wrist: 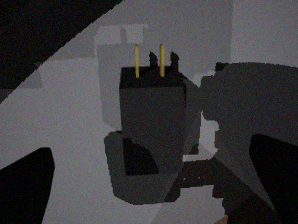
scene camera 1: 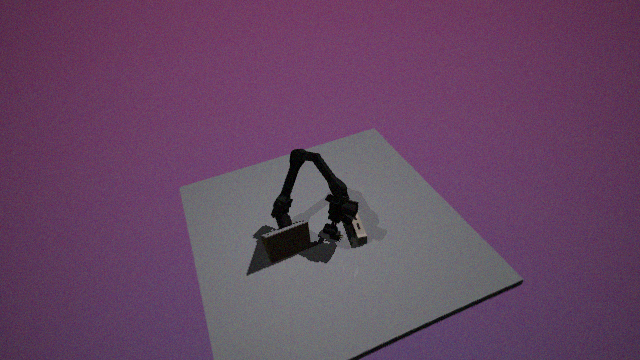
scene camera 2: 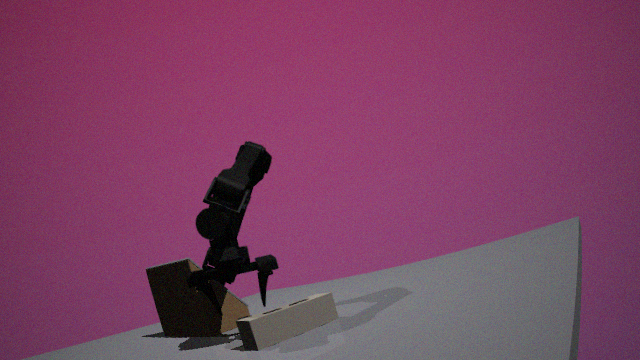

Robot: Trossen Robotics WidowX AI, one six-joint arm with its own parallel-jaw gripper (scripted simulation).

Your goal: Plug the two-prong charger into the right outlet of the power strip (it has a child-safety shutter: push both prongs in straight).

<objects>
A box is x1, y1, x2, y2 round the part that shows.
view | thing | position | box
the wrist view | my gripper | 154, 152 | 0, 133, 297, 223
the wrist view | dark two-prong charger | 152, 99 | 120, 44, 185, 175
</objects>
